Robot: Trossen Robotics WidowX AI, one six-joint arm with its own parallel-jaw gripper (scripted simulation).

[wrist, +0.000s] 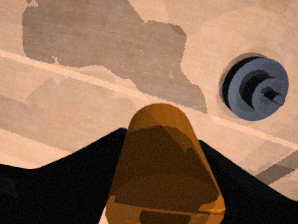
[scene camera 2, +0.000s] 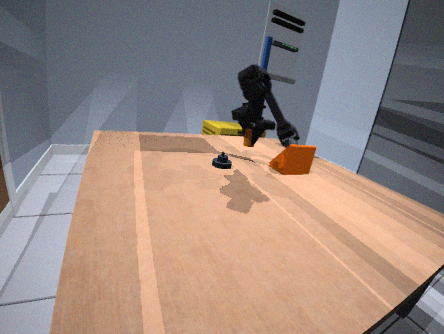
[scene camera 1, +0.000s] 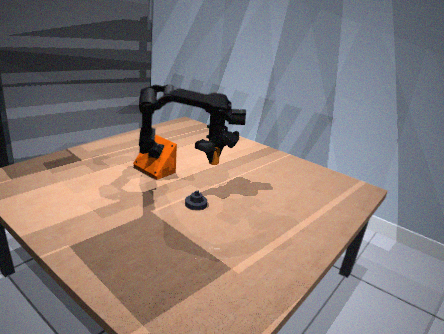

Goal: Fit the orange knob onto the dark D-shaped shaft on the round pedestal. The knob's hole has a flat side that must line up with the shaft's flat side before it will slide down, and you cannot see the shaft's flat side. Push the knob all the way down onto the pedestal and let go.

The gripper carries an orange knob. Further things: a dark shaft pedestal.
The gripper also shows in the wrist view and in scene camera 1.
